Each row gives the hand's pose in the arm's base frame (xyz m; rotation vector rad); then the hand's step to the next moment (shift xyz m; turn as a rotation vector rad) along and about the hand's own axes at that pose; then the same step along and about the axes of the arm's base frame.
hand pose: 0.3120 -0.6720 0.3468 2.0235 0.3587 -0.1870
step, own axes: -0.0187 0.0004 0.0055 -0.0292 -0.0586 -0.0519
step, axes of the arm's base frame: -0.0174 -0.0083 0.0031 -0.0481 0.0662 -0.0171
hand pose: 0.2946 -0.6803 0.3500 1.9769 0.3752 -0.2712
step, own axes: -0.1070 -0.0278 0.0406 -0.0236 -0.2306 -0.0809
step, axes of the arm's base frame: -0.1104 -0.0409 -0.0024 -0.1075 0.1611 -0.1509
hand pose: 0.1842 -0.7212 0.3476 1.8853 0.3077 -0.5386
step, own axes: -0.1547 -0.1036 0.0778 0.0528 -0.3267 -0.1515
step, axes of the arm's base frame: -0.1977 -0.0276 -0.0294 -0.0698 0.2589 -0.2461
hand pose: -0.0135 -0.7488 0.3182 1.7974 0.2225 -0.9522
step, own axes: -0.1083 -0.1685 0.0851 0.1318 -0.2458 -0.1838
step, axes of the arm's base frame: -0.2079 0.0312 -0.0563 0.0437 0.2292 -0.2390
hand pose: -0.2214 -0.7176 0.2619 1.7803 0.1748 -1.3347
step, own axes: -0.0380 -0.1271 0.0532 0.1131 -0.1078 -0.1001
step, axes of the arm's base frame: -0.1262 0.0534 -0.0408 0.0558 0.0937 -0.1501
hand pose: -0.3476 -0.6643 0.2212 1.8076 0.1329 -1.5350
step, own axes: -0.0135 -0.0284 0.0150 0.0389 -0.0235 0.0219
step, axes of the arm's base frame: -0.0306 0.0165 -0.0013 -0.0192 -0.0107 -0.0454
